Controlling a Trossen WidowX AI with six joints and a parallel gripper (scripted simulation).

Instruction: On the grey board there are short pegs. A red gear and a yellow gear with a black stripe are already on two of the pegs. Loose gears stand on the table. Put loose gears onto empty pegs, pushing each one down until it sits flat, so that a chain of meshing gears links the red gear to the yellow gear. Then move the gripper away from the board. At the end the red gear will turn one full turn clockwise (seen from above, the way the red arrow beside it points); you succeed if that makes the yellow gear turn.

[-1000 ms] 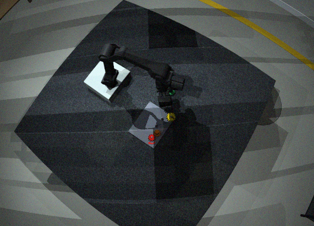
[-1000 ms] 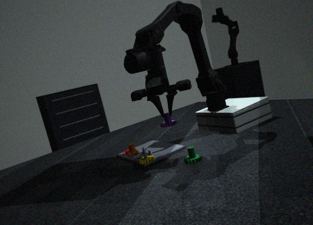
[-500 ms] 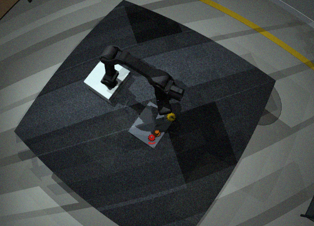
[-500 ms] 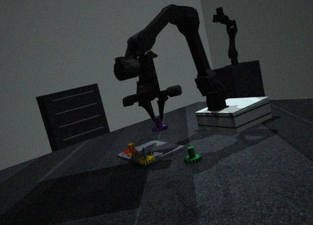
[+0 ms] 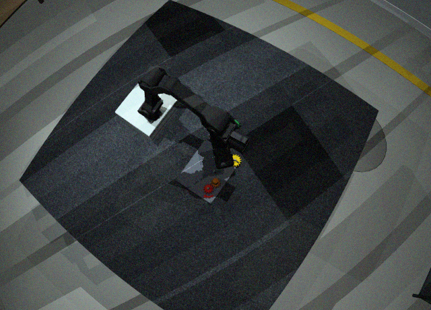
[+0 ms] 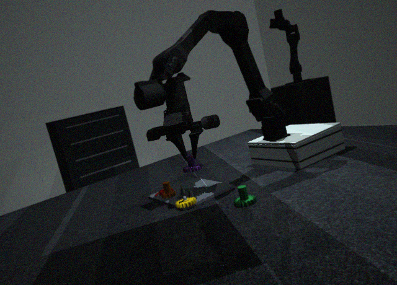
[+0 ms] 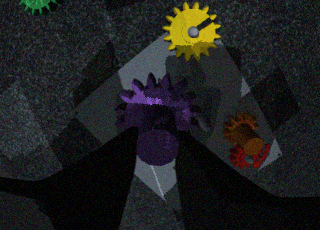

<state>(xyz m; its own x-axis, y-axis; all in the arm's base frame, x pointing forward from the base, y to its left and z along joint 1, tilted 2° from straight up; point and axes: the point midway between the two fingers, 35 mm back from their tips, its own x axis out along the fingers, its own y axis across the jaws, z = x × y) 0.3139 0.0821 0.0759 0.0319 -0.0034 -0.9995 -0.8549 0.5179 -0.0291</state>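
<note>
The orange gear is 6 cm ahead of my gripper tip, 8 cm to the right of it and 8 cm below it. From my gripper tip the other things lie so: purple gear (1 cm below); yellow gear (5 cm ahead, 3 cm to the left, 9 cm below); green gear (6 cm behind, 14 cm to the left, 9 cm below).
</note>
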